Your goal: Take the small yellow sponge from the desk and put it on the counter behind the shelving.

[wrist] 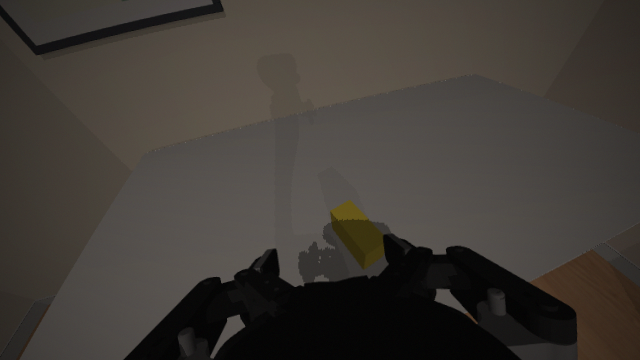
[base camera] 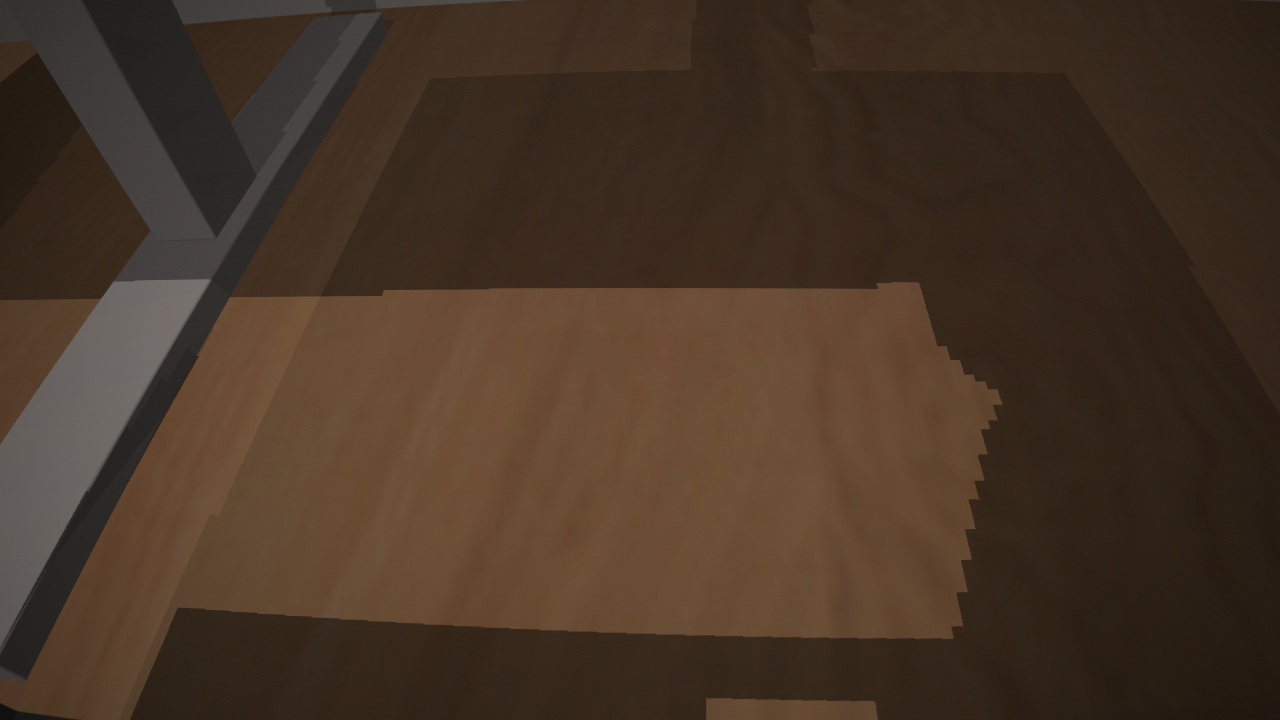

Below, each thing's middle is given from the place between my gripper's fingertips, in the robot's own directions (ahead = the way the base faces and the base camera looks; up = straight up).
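Measured from my hand, the small yellow sponge (wrist: 361,237) is 7 cm to the right of it and 10 cm ahead of it, and it sits 17 cm below it.
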